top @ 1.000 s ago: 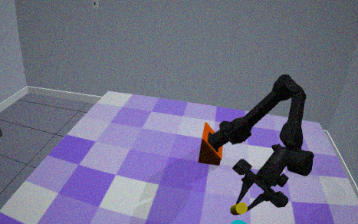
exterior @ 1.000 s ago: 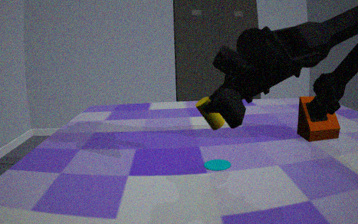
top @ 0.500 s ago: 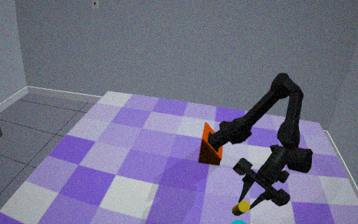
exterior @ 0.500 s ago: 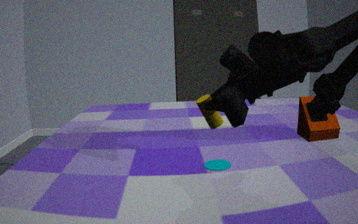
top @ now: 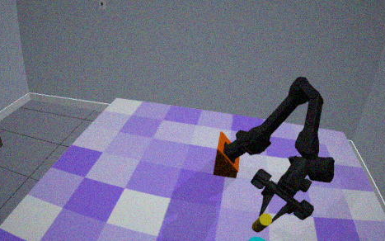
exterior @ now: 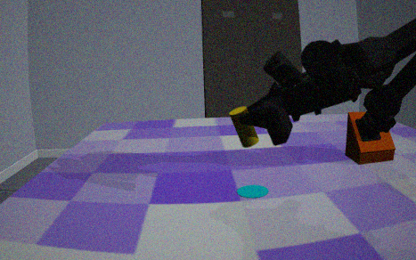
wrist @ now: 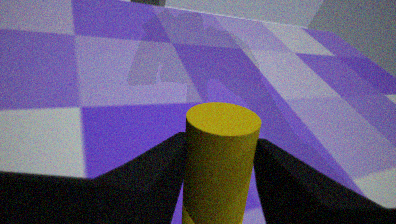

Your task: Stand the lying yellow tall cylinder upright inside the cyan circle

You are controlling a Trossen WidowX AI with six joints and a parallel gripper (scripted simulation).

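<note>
Now: gripper tip 20 mm past the cyan circle, 20 mm to the right of it and 140 mm above it. Round my gripper tip: yellow cylinder (20 mm below).
</note>
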